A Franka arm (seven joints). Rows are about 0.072 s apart.
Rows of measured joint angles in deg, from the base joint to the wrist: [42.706 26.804 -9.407 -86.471 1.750 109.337 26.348]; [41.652 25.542 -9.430 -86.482 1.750 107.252 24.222]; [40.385 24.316 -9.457 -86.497 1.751 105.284 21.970]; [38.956 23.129 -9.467 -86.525 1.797 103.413 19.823]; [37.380 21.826 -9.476 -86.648 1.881 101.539 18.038]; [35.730 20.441 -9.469 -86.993 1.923 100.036 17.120]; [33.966 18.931 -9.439 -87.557 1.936 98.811 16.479]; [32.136 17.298 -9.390 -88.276 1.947 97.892 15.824]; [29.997 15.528 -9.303 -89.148 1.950 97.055 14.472]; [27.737 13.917 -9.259 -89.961 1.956 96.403 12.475]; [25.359 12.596 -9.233 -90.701 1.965 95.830 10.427]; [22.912 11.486 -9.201 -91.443 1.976 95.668 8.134]
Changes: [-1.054 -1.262 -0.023 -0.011 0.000 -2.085 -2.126]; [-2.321 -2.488 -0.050 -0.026 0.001 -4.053 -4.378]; [-3.750 -3.675 -0.060 -0.054 0.047 -5.924 -6.525]; [-5.326 -4.978 -0.069 -0.177 0.131 -7.798 -8.310]; [-6.976 -6.363 -0.062 -0.522 0.173 -9.301 -9.228]; [-8.740 -7.873 -0.032 -1.086 0.186 -10.526 -9.869]; [-10.570 -9.506 0.017 -1.805 0.197 -11.445 -10.524]; [-12.709 -11.276 0.104 -2.677 0.200 -12.282 -11.876]; [-14.969 -12.887 0.148 -3.490 0.206 -12.934 -13.873]; [-17.347 -14.208 0.174 -4.230 0.215 -13.507 -15.921]; [-19.794 -15.318 0.206 -4.972 0.226 -13.669 -18.214]
